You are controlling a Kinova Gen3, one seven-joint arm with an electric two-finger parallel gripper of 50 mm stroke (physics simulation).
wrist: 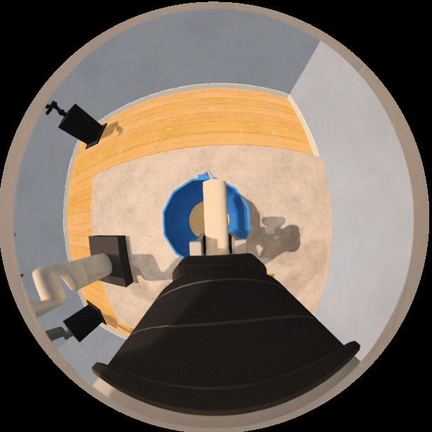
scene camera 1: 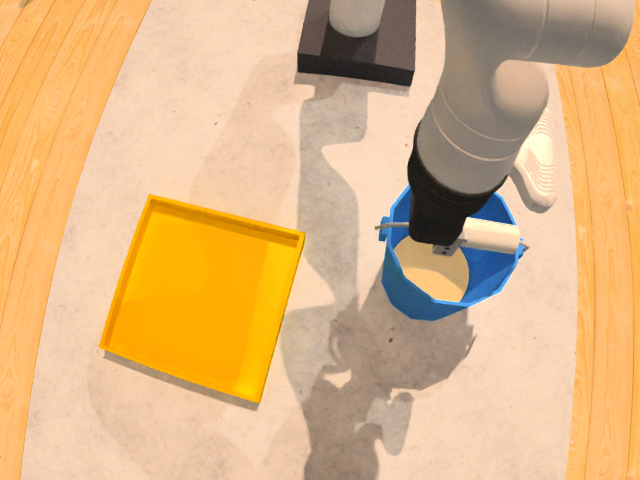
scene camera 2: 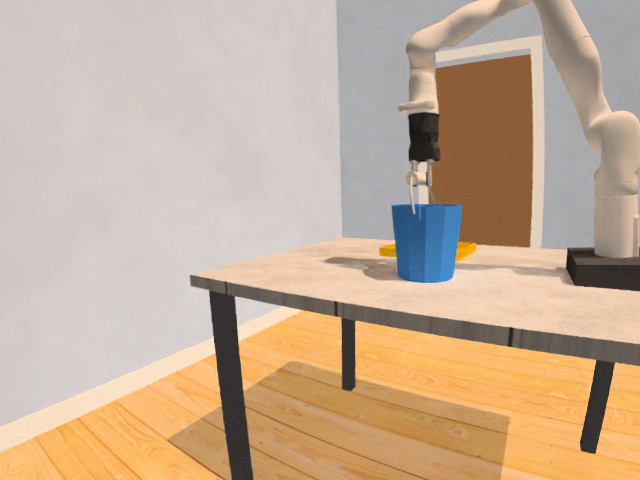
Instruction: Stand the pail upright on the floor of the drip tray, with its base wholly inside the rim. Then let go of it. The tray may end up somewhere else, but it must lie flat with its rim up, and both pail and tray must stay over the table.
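Places are measured from the arm's base along level axes (x down, y left, z ahead), in centimetres.
Pixels of known places: gripper, fingertip midpoint: (scene camera 1: 443, 234) (scene camera 2: 421, 186); arm's base, link origin: (scene camera 1: 354, 18) (scene camera 2: 615, 253).
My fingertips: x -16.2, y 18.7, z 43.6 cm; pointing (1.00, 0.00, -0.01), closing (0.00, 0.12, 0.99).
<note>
Ahead of a thing's pixels: the offset from my fingertips to its top centre. Level surfaces: height alone.
The blue pail (scene camera 1: 413, 303) (scene camera 2: 426, 242) (wrist: 176, 220) stands upright on the table, with its tan inner bottom showing from above. Its wire handle is raised, with a thick cream grip @(dx -3.2, dy +2.7, dz -0.3 cm) (scene camera 1: 493, 236) (wrist: 215, 207) above the opening. My gripper (scene camera 1: 453, 241) (scene camera 2: 421, 179) (wrist: 216, 240) points down over the pail and is shut on the cream grip, one finger on each side, nearer one end of it. The yellow square drip tray @(dx +19.4, dy -28.4, dz +9.6 cm) (scene camera 1: 196, 294) (scene camera 2: 387, 251) lies flat, rim up and empty, left of the pail in scene camera 1's view. The pail partly hides it in scene camera 2's view.
The arm's dark base block (scene camera 1: 356, 69) (scene camera 2: 599, 273) (wrist: 109, 260) stands on the table @(dx +22.2 cm) (scene camera 1: 170, 155) (scene camera 2: 310, 268). A gap of table separates pail and tray. The table's long edges run beyond the pail and beyond the tray. Two black stands show beyond the table in the wrist view.
</note>
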